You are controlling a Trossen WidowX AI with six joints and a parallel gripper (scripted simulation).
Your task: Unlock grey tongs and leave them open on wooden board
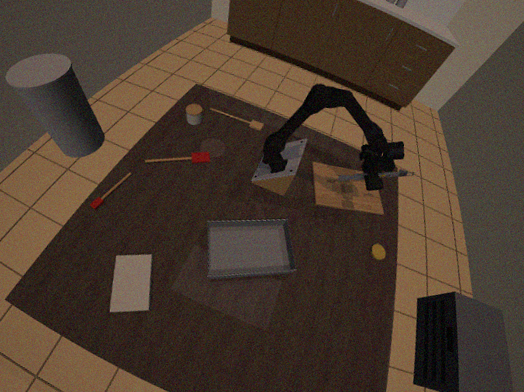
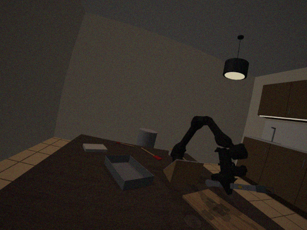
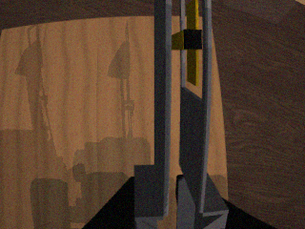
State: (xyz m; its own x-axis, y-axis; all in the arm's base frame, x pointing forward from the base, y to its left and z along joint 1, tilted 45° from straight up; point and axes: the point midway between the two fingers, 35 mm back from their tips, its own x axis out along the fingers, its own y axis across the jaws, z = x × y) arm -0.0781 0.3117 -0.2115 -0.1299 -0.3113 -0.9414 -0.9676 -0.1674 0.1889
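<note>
Now: the wooden board 13 cm below my gripper tip, 4 cm behind it and 3 cm to the right of it. From my gripper tip the other things lie so: yellow lock piece 6 cm above, 3 cm to the left, 1 cm behind; then small jar 88 cm to the right, 11 cm below, 10 cm behind; then grey roasting tin 43 cm ahead, 38 cm to the right, 11 cm below.
</note>
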